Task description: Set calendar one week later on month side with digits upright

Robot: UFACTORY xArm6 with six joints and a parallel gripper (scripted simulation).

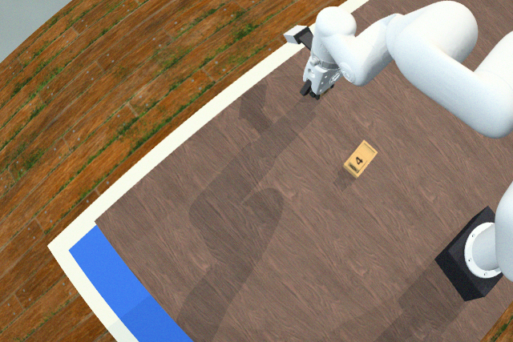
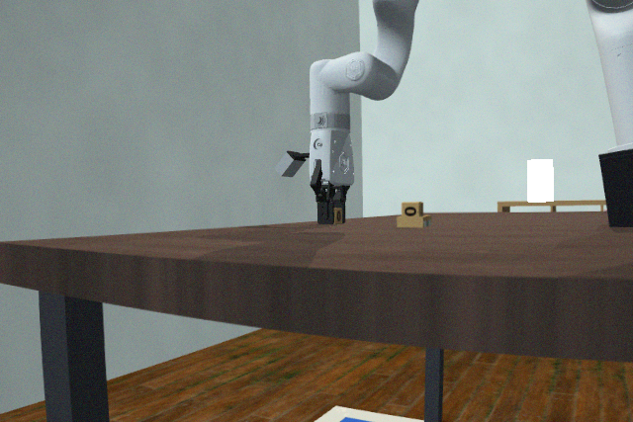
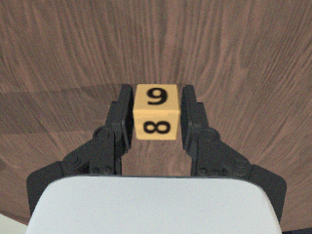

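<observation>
The wooden cube lies 1 cm below my hand. Also, from my hand: tray: 17 cm behind, 7 cm to the left, 1 cm below.
</observation>
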